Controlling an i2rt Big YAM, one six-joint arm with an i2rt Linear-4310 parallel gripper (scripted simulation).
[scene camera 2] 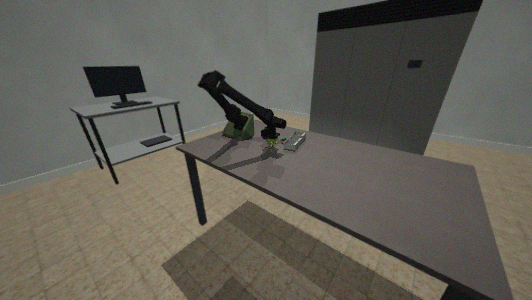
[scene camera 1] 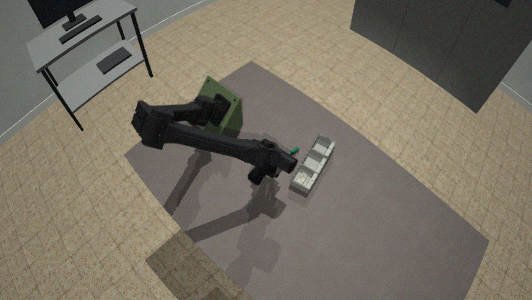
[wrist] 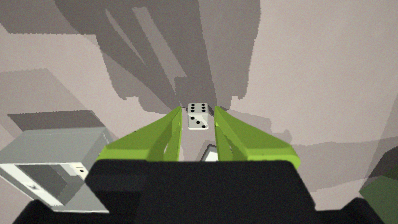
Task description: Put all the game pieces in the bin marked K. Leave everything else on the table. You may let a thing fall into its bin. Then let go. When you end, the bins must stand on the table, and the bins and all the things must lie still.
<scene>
In view: the gripper (wrist: 198, 112) and a grey three-part bin (scene camera 1: 313, 164).
</scene>
